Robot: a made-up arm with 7 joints. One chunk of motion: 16 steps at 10 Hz.
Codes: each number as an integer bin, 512 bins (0 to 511) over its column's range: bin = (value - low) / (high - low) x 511, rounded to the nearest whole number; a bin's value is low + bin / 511 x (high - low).
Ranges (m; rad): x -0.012..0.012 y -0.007..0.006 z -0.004..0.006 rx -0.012..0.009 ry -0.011..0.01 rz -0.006..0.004
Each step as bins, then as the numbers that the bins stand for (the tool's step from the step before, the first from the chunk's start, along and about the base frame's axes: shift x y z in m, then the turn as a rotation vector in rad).
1 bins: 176 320 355 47 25 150
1 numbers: -0.00373 0.00114 0.00295 -0.01007 -0.00997 -0.00306
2 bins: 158 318 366 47 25 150
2 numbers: -0.00458 0.00109 0.00316 -0.01007 -0.00997 -0.00306
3 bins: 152 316 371 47 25 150
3 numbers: -0.00486 0.00104 0.00326 -0.01007 -0.00997 -0.00306
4 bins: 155 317 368 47 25 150
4 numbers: -0.00472 0.00106 0.00320 -0.01007 -0.00997 -0.00306
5 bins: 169 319 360 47 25 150
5 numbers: -0.00406 0.00112 0.00305 -0.01007 -0.00997 -0.00306
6 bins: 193 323 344 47 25 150
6 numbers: -0.00294 0.00122 0.00273 -0.01007 -0.00997 -0.00306
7 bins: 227 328 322 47 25 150
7 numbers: -0.00134 0.00134 0.00230 -0.01007 -0.00997 -0.00306
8 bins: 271 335 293 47 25 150
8 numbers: 0.00073 0.00152 0.00173 -0.01007 -0.00997 -0.00306
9 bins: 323 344 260 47 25 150
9 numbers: 0.00317 0.00175 0.00109 -0.01007 -0.00997 -0.00306
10 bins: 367 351 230 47 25 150
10 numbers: 0.00524 0.00193 0.00050 -0.01007 -0.00997 -0.00306
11 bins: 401 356 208 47 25 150
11 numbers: 0.00683 0.00206 0.00007 -0.01007 -0.00997 -0.00306
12 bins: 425 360 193 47 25 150
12 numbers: 0.00796 0.00216 -0.00022 -0.01007 -0.00997 -0.00306
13 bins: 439 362 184 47 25 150
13 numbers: 0.00862 0.00221 -0.00040 -0.01007 -0.00997 -0.00306
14 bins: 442 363 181 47 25 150
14 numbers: 0.00876 0.00223 -0.00046 -0.01007 -0.00997 -0.00306
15 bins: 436 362 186 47 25 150
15 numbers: 0.00848 0.00221 -0.00036 -0.01007 -0.00997 -0.00306
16 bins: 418 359 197 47 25 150
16 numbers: 0.00763 0.00213 -0.00014 -0.01007 -0.00997 -0.00306
